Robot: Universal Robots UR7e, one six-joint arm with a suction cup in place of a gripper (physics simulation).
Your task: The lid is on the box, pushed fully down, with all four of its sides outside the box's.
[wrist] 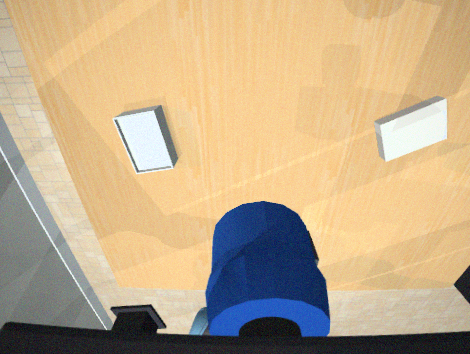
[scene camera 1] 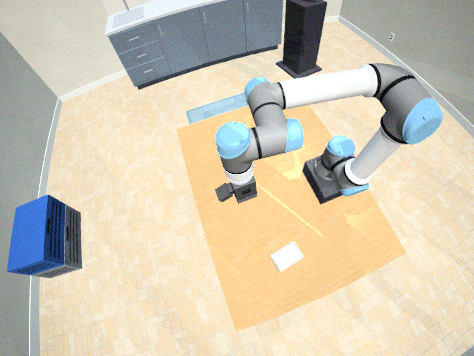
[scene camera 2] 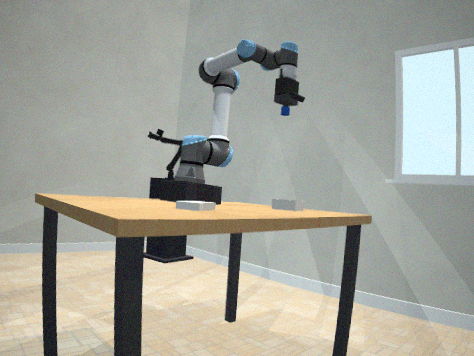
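Where they show: hand, tool point: [wrist: 259, 239] [scene camera 2: 285, 114]; arm's base, link origin: [scene camera 1: 327, 168] [scene camera 2: 189, 182].
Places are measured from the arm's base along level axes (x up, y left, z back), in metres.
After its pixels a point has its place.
The box [scene camera 1: 286, 256] @[x -0.057, y 0.234, z -0.419 m] [scene camera 2: 287, 204] @[x -0.069, y 0.192, z -0.436 m] [wrist: 148, 141] @[x -0.057, y 0.228, z -0.418 m] stands with its open side up, at the left of the wrist view; its thin rim and pale inside show. The lid [scene camera 2: 195, 205] @[x -0.079, y -0.371, z -0.386 m] [wrist: 414, 131] @[x -0.070, y -0.316, z -0.341 m] lies apart from it, smooth closed face up, at the right of the wrist view. It is flatter than the box and turned differently. The arm hides it in scene camera 1. My gripper, a blue suction cup [scene camera 2: 285, 110] [wrist: 262, 245], points down and is open, with nothing on it. It hangs high above the table, touching neither part.
The wooden table [scene camera 1: 225, 260] @[x -0.097, y 0.097, z -0.664 m] [scene camera 2: 240, 225] @[x -0.114, y -0.442, z -0.619 m] [wrist: 250, 100] @[x -0.096, y 0.012, z -0.452 m] carries both parts. The robot base [scene camera 1: 325, 182] @[x -0.003, y 0.053, z -0.060 m] [scene camera 2: 185, 190] @[x -0.037, y -0.097, z -0.072 m] is dark. Away from the table are a blue crate-like container [scene camera 1: 35, 237], grey-blue cabinets [scene camera 1: 185, 42] and a black pillar [scene camera 1: 302, 37].
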